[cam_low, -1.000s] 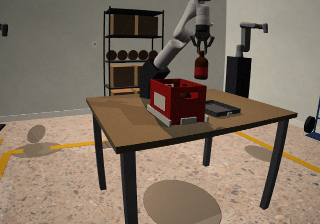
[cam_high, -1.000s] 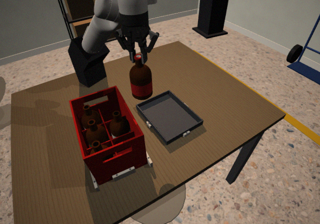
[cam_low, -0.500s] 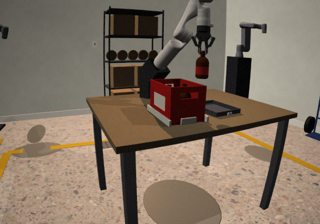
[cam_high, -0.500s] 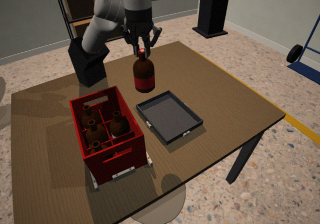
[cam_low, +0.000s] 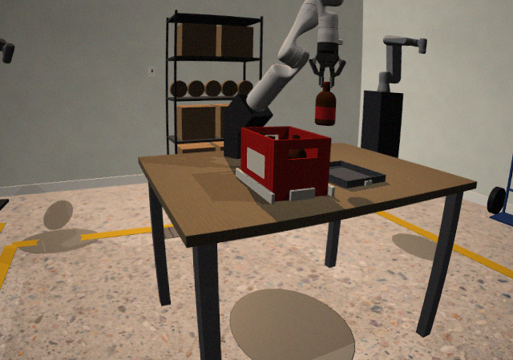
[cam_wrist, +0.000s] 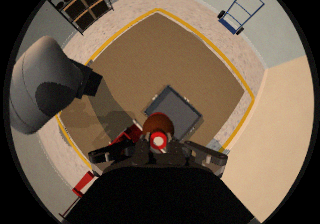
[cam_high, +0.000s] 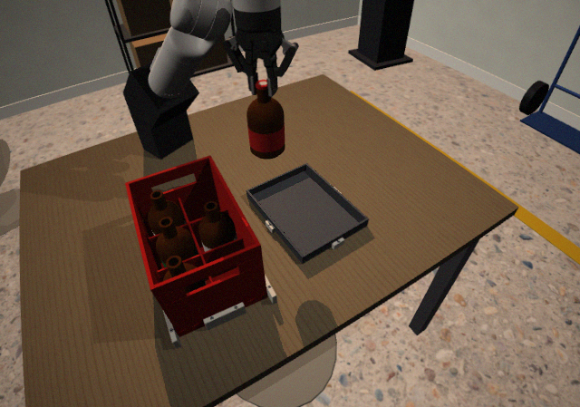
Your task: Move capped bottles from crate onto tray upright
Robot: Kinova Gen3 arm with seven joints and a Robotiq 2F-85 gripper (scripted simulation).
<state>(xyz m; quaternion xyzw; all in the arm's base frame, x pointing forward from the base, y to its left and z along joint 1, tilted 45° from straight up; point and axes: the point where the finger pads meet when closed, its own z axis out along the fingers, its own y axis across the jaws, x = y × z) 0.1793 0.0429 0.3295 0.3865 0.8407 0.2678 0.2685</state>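
My hand is 70 mm above the glass bottle. Round my hand: red crate 250 mm below, 200 mm to the right, 80 mm ahead; then dark grey tray 330 mm below, 70 mm to the left, 40 mm ahead.
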